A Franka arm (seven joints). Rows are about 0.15 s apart.
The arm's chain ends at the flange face. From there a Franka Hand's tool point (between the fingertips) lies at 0.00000 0.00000 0.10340 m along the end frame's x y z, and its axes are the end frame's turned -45 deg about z.
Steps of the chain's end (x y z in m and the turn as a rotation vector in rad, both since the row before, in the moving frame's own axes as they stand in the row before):
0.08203, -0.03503, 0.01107, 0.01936, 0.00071, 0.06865
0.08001, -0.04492, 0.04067, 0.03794, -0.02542, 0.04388
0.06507, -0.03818, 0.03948, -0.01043, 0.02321, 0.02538
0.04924, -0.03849, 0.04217, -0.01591, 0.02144, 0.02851
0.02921, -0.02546, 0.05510, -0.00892, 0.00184, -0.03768
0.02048, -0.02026, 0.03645, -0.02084, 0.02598, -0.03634
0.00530, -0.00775, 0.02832, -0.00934, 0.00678, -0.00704
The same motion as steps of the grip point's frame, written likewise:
0.08429, 0.03192, 0.01105, 0.01319, 0.01419, 0.06865
0.08936, 0.02020, 0.04056, 0.04480, 0.00885, 0.04388
0.07391, 0.02149, 0.03945, -0.02379, 0.00904, 0.02538
0.06240, 0.01034, 0.04213, -0.02641, 0.00391, 0.02851
0.03815, 0.00345, 0.05510, -0.00761, -0.00501, -0.03768
0.02925, 0.00357, 0.03639, -0.03311, 0.00363, -0.03634
0.00904, -0.00055, 0.02831, -0.01140, -0.00181, -0.00704

